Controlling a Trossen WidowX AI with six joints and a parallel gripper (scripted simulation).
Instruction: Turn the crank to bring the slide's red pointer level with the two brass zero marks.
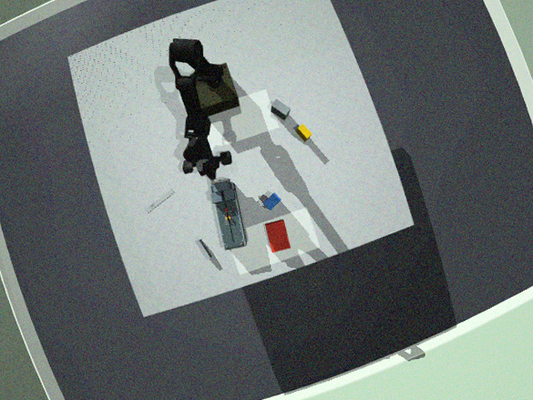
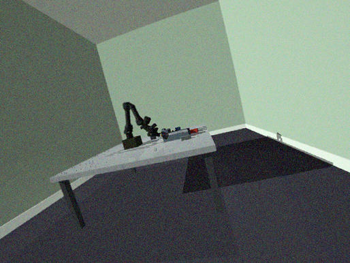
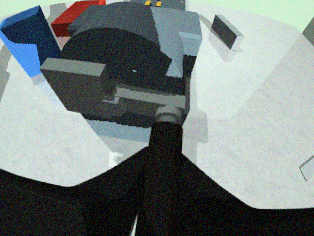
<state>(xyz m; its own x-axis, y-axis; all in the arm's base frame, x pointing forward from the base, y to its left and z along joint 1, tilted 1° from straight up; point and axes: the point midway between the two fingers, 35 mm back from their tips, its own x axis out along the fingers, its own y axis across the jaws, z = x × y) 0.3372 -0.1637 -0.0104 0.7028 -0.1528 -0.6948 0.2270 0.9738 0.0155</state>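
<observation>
My gripper tip is 14 cm short of the red pointer and 2 cm below it. Round my gripper tip: blue block 18 cm ahead, 18 cm to the left, 2 cm below; crank handle 2 cm behind, 2 cm above; pale strip 2 cm behind, 26 cm to the right, 6 cm below.
</observation>
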